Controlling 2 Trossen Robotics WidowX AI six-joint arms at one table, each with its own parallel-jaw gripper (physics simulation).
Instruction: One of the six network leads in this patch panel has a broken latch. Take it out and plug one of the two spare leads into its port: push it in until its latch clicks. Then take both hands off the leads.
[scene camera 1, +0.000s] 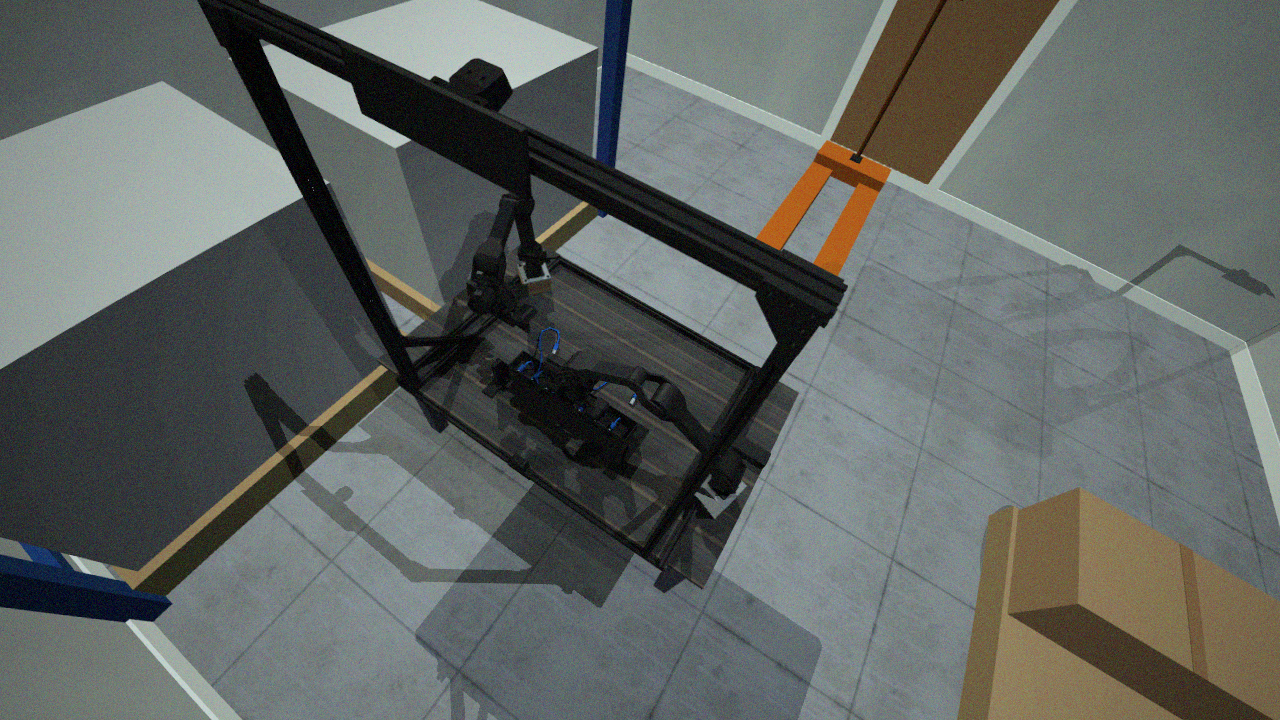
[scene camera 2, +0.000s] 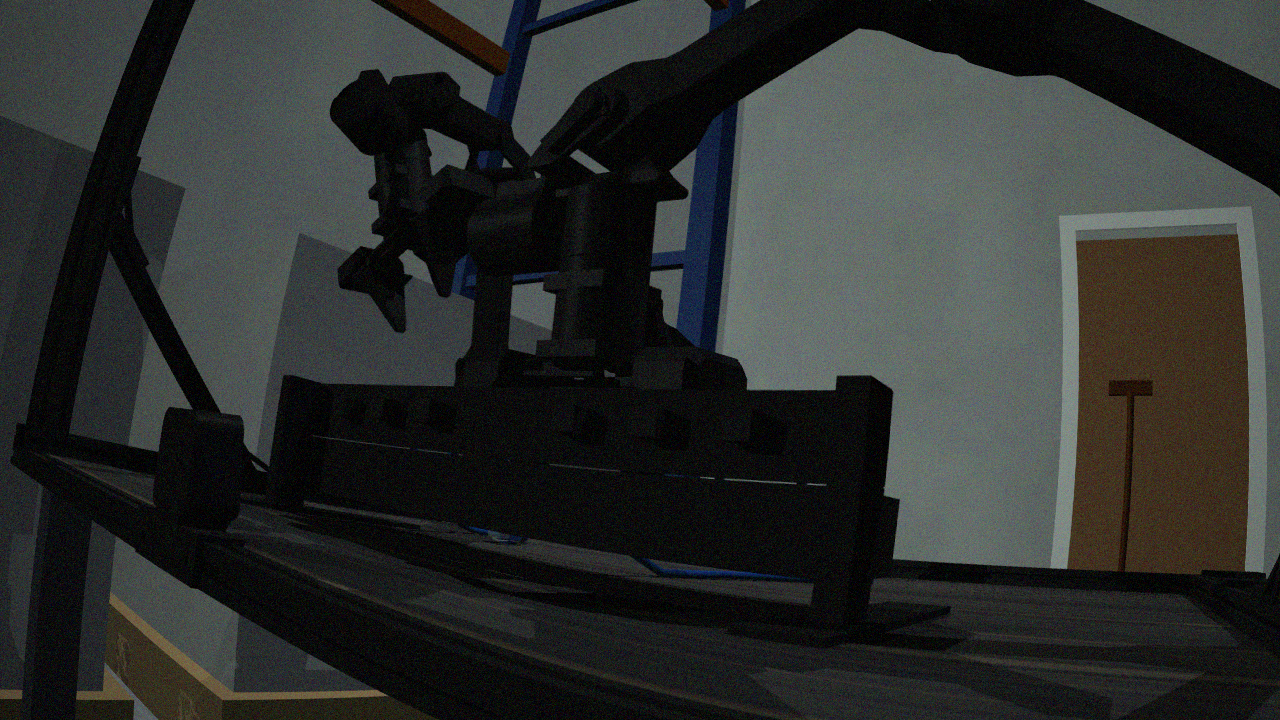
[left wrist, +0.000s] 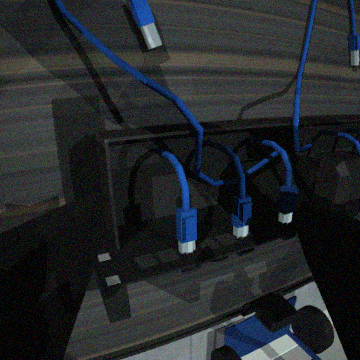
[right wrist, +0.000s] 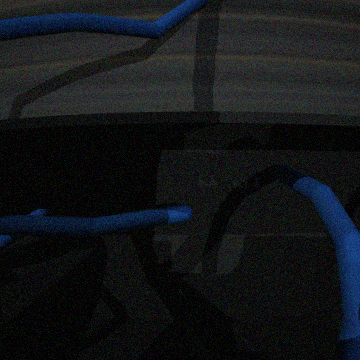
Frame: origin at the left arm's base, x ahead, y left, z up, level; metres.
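Seen in the pictures: left gripper, between the fingertips: (scene camera 1: 521, 329) (scene camera 2: 421, 314) (left wrist: 204, 210); right gripper, between the fingertips: (scene camera 1: 578, 406) (left wrist: 315, 156) (right wrist: 213, 254); left arm's base, origin of its link: (scene camera 1: 533, 271); right arm's base, origin of its link: (scene camera 1: 722, 484).
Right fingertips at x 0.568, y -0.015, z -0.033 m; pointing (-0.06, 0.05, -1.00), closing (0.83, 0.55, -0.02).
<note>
Pixels of each thing's top centre, then the offset from my right fingertips to it. "spot": a spot on its surface instead. Level surfaces: height alone.
- dark patch panel, centre of its top: (scene camera 2: 529, 393) (scene camera 1: 565, 393) 0.018 m back, 0.038 m right, 0.072 m up
- wooden table, height of its surface: 0.036 m down
- cable end, a spot on its surface: (right wrist: 178, 214) spot: 0.019 m back, 0.005 m left, 0.000 m up
- Blue cable, a spot on its surface: (right wrist: 89, 25) spot: 0.077 m back, 0.041 m left, 0.002 m up
The dark patch panel (scene camera 1: 602, 450) (scene camera 2: 709, 443) (left wrist: 111, 186) (right wrist: 89, 168) stands on the wooden table (scene camera 1: 680, 343) (left wrist: 250, 71). In the left wrist view three blue leads (left wrist: 186, 225) (left wrist: 241, 218) (left wrist: 286, 201) sit in its ports. Two spare plugs (left wrist: 146, 25) (left wrist: 353, 50) lie on the table behind it. My right gripper (scene camera 1: 576, 400) (scene camera 2: 530, 343) is open and low over the panel's top. Its view shows a blue lead (right wrist: 332, 232) arching down at the right and a cable end (right wrist: 178, 214); the plug is hidden. My left gripper (scene camera 1: 519, 296) (scene camera 2: 380, 286) is open and hangs well above the panel's end.
A black gantry frame (scene camera 1: 680, 229) spans the table. A blue post (scene camera 1: 612, 86) (scene camera 2: 709, 215) stands behind it. An orange frame (scene camera 1: 845, 200) lies on the floor beyond. Blue cable (right wrist: 89, 25) trails over the table behind the panel.
</note>
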